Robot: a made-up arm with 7 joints. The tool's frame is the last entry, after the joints. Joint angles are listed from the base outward. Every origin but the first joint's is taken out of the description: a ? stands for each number. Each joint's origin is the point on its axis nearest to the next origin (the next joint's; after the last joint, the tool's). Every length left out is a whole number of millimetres.
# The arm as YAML. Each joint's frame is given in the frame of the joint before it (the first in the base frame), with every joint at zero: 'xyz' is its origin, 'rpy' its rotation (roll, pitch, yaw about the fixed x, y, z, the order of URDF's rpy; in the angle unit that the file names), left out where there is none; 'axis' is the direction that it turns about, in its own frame. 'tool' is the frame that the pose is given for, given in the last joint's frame.
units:
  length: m
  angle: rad
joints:
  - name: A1
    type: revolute
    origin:
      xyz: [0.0, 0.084, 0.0]
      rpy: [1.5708, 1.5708, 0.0]
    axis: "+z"
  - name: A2
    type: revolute
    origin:
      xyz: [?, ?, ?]
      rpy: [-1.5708, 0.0, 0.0]
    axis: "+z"
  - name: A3
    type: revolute
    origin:
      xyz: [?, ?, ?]
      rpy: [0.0, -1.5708, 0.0]
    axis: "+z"
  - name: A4
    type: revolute
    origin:
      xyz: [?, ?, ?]
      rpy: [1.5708, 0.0, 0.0]
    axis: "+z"
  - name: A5
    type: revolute
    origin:
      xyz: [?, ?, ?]
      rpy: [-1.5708, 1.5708, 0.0]
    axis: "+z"
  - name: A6
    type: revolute
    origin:
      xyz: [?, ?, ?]
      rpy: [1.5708, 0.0, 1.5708]
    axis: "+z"
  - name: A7
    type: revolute
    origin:
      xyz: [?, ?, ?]
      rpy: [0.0, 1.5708, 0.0]
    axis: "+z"
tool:
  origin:
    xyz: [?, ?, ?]
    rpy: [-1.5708, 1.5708, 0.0]
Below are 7 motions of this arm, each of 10 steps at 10 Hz.
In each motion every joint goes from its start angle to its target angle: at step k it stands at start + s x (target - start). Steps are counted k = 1, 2, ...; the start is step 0. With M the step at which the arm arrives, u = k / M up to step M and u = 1 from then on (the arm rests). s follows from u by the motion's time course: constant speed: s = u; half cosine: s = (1 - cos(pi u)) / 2; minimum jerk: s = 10 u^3 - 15 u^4 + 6 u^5.
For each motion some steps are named. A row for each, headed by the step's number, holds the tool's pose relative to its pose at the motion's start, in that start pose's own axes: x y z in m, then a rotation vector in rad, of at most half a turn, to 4 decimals.
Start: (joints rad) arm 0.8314 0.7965 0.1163 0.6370 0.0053 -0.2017 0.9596
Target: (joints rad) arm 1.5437 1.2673 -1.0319 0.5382 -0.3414 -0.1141 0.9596
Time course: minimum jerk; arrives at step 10
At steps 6, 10:
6: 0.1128 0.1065 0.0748 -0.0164 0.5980 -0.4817
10: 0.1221 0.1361 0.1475 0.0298 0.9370 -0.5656

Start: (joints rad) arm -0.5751 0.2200 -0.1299 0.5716 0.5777 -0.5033 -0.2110
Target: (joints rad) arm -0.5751 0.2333 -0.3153 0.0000 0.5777 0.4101 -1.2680
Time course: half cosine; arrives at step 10
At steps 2, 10:
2: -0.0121 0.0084 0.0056 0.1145 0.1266 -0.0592
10: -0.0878 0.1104 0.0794 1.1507 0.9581 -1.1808

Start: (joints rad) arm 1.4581 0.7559 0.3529 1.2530 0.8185 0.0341 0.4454
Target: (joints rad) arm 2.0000 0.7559 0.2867 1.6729 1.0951 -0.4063 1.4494
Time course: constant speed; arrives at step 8
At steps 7, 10:
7: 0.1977 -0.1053 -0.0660 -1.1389 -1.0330 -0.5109
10: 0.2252 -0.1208 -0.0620 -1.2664 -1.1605 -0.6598

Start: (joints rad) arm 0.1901 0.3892 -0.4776 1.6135 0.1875 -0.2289 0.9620
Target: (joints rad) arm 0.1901 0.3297 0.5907 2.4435 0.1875 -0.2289 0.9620
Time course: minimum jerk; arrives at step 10
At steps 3, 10:
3: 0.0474 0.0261 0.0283 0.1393 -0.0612 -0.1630
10: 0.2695 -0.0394 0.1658 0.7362 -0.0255 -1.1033

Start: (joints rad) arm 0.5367 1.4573 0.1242 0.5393 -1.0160 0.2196 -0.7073
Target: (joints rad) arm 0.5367 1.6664 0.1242 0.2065 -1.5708 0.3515 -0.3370
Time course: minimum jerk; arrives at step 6
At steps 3, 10:
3: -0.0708 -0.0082 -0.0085 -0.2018 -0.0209 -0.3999
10: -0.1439 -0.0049 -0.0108 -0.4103 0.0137 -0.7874

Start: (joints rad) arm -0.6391 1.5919 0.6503 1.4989 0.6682 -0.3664 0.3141
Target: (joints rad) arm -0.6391 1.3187 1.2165 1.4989 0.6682 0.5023 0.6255
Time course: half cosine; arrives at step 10
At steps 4, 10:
4: 0.0105 0.0269 0.0316 0.0957 0.2014 0.1212
10: 0.0288 0.0626 0.1229 0.2663 0.4854 0.5210

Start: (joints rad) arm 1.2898 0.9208 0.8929 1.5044 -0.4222 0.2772 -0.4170
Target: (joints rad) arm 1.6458 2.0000 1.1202 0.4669 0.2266 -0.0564 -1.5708
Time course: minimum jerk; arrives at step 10
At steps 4, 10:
4: -0.0039 0.0705 -0.1274 0.5287 0.0547 0.1165
10: 0.0213 0.3634 -0.2652 1.8042 0.4279 0.5269

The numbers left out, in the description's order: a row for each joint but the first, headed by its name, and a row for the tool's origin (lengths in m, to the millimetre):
A2: 0.0 0.0 0.0
A3: 0.32 0.0 0.0
A4: 0.0 0.0 0.0
A5: 0.0 -0.285 0.0
A6: 0.0 0.0 0.0
A7: 0.0 0.0 0.0
tool: 0.0 0.0 0.0

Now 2 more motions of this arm.
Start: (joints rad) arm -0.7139 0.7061 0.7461 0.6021 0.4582 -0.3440 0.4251
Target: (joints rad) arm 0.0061 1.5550 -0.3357 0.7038 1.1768 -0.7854 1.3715
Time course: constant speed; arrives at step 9
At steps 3, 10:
3: 0.1547 -0.0084 -0.0937 -0.4519 -0.3956 -0.1786
10: 0.4176 0.0600 -0.0725 -0.9988 -0.7599 -0.8373

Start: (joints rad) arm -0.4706 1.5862 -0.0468 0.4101 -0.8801 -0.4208 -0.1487
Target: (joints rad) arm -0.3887 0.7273 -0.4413 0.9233 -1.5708 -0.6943 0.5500
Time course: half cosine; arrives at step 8
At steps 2, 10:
2: 0.0726 -0.0319 -0.0226 -0.1495 -0.2040 -0.0552
10: 0.5417 -0.0483 0.0362 -0.4184 -1.1943 -0.7578

